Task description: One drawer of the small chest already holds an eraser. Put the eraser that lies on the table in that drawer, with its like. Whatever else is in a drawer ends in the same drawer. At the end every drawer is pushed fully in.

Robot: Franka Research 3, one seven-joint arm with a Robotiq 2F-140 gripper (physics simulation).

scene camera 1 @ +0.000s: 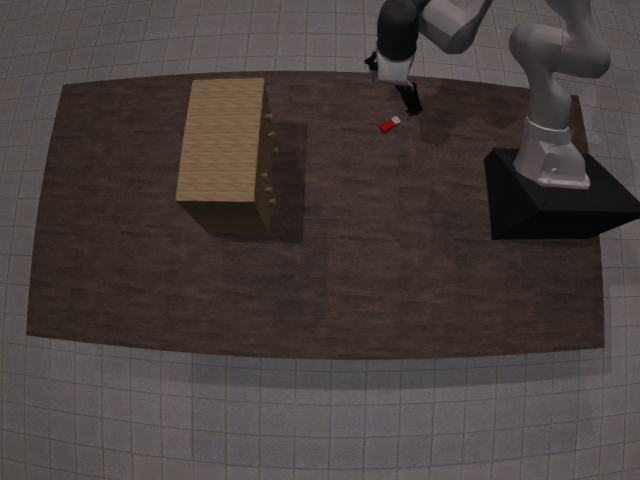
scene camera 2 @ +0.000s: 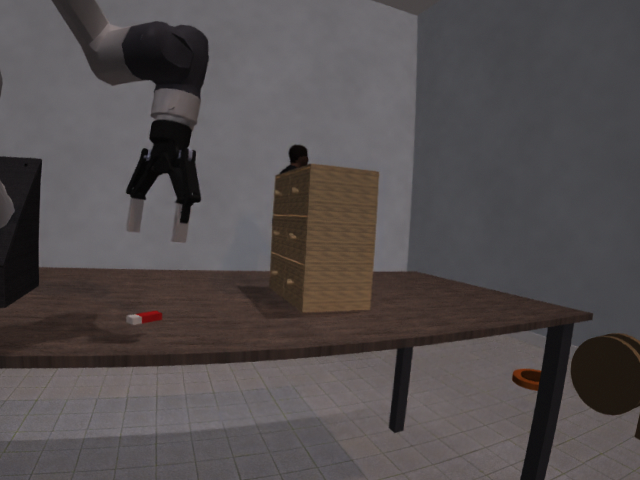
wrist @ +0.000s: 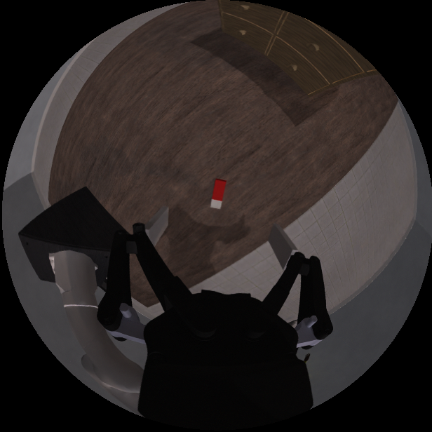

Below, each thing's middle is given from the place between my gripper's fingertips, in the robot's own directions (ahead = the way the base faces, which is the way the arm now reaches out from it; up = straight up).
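There is the wooden chest (scene camera 1: 216, 183), 240 mm to the left of my hand and 380 mm ahead of it.
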